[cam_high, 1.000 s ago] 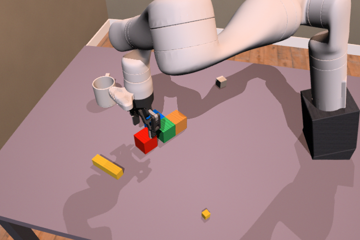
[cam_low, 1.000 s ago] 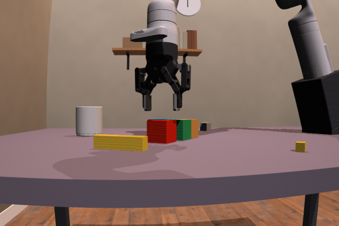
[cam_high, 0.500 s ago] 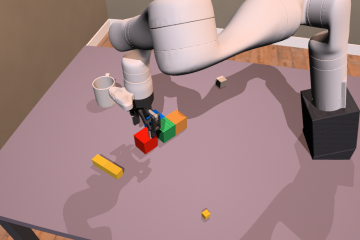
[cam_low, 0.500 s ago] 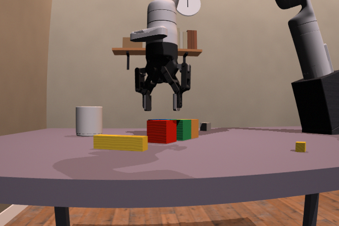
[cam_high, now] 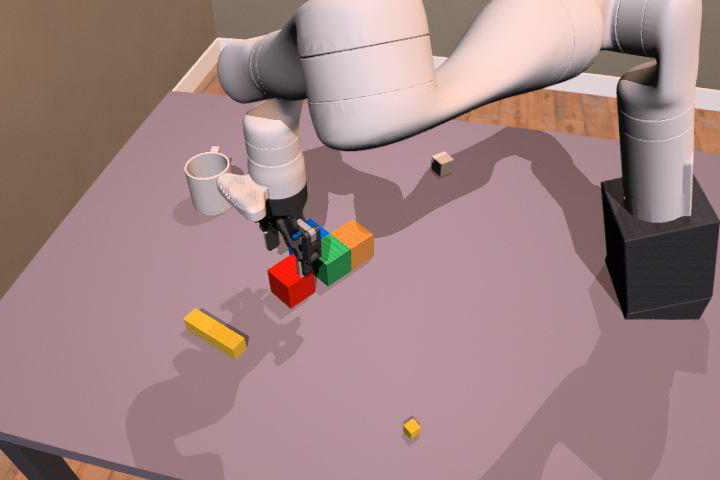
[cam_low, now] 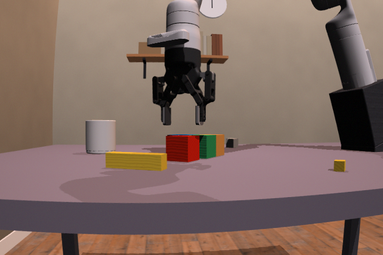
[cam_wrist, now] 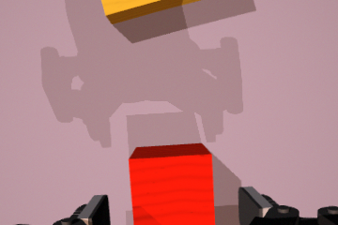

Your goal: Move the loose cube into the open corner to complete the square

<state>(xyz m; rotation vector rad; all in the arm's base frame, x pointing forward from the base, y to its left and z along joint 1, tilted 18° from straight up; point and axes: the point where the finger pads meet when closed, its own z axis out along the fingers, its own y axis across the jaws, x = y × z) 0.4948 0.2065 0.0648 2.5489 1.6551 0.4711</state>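
Right now my hand is 60 mm above the red cube. Also, from my hand: orange cube (50 mm behind, 110 mm to the right, 60 mm below); then blue cube (10 mm ahead, 80 mm to the right, 60 mm below); then green cube (30 mm behind, 60 mm to the right, 60 mm below).
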